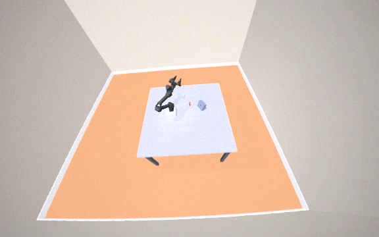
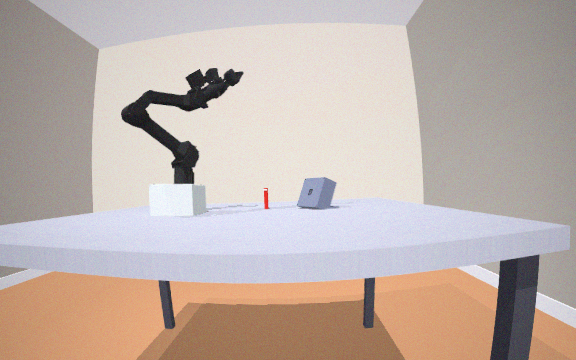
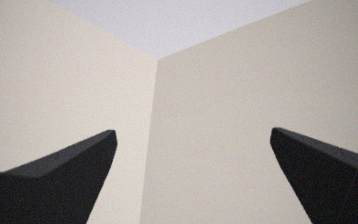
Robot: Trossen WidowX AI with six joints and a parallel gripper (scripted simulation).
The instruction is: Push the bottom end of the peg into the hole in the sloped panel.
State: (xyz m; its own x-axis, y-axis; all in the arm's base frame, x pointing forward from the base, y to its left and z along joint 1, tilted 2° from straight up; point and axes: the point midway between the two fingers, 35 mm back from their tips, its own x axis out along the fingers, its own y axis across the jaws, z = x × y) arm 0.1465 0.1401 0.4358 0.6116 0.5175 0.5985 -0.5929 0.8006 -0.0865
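Now: gripper tip 49 cm above the red peg, 11 cm short of it and 4 cm to the left of it. From my gripper tip the other things lie so: grey sloped panel: 50 cm below, 29 cm ahead, 11 cm to the right.
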